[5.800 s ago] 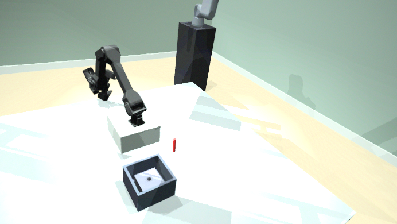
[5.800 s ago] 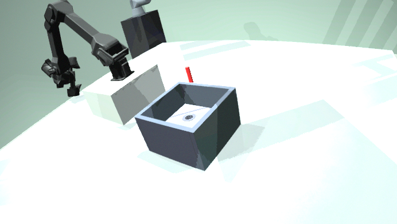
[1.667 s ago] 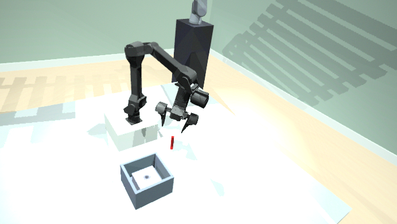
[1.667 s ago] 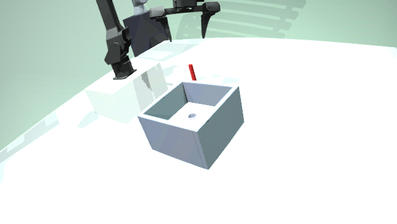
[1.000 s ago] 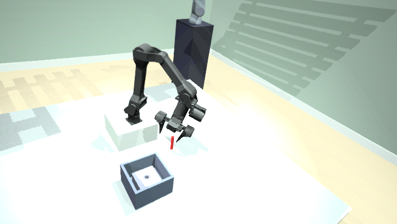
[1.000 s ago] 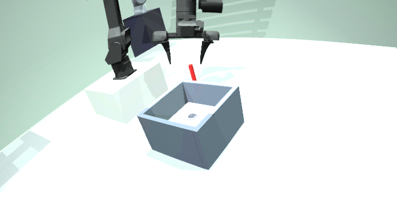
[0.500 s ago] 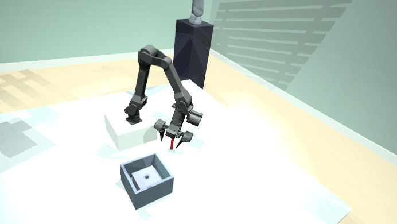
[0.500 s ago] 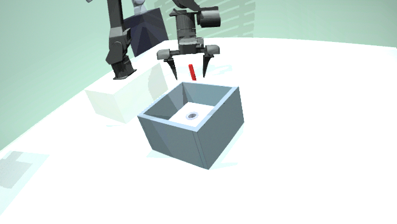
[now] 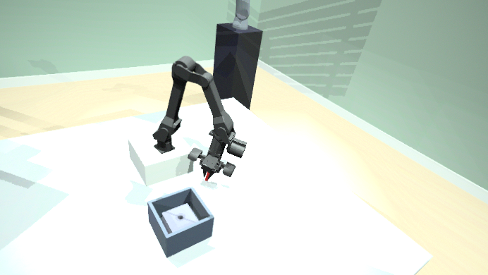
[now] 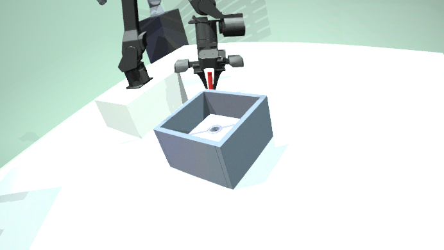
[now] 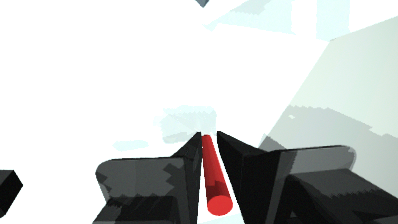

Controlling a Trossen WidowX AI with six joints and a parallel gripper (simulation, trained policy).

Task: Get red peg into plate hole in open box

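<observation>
My gripper tip is now 13 cm short of the grey box and 21 cm to the left of it. From my gripper tip the other things lie so: red peg 2 cm to the left, 2 cm above.
</observation>
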